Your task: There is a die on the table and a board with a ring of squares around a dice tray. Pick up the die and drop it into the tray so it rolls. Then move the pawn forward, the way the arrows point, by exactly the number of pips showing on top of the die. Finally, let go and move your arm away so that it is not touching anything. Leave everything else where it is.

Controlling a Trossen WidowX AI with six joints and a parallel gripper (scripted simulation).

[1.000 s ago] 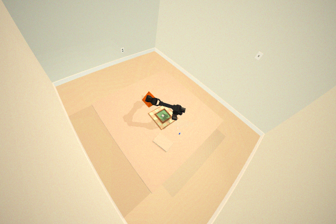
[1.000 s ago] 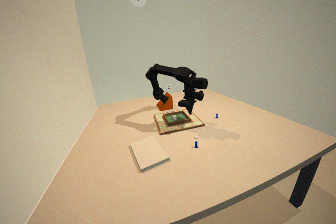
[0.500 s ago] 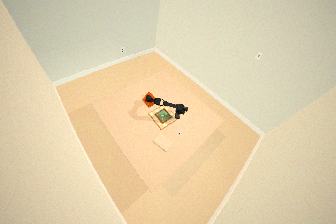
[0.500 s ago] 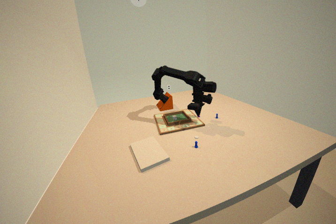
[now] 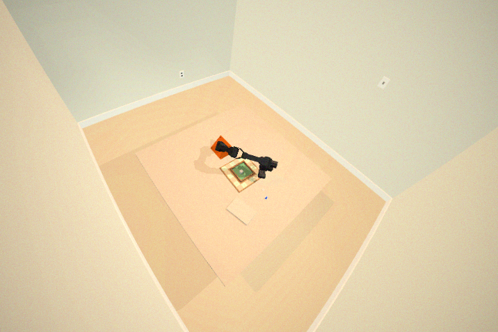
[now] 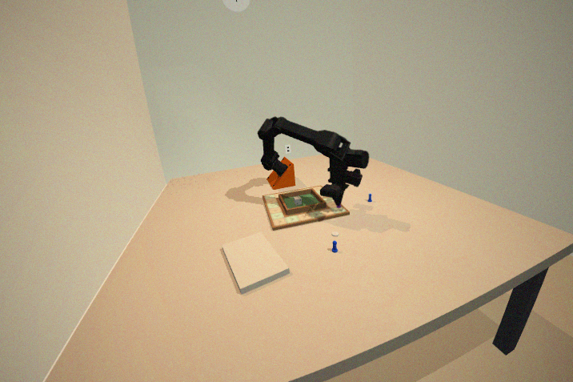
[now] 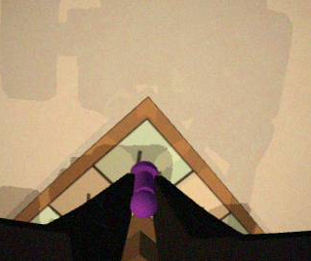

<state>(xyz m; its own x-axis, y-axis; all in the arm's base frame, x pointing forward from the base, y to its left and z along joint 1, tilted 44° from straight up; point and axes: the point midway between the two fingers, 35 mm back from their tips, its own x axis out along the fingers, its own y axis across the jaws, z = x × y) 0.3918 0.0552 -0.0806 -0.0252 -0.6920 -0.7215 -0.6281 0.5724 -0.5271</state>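
Right now the white die is 120 mm behind my gripper tip, 120 mm to the right of it and 10 mm below it. From my gripper tip the other things lie so: green dice tray: 120 mm behind, 100 mm to the right, 30 mm below; then white disc: 120 mm ahead, 80 mm to the right, 30 mm below; then purple pawn: 10 mm above.
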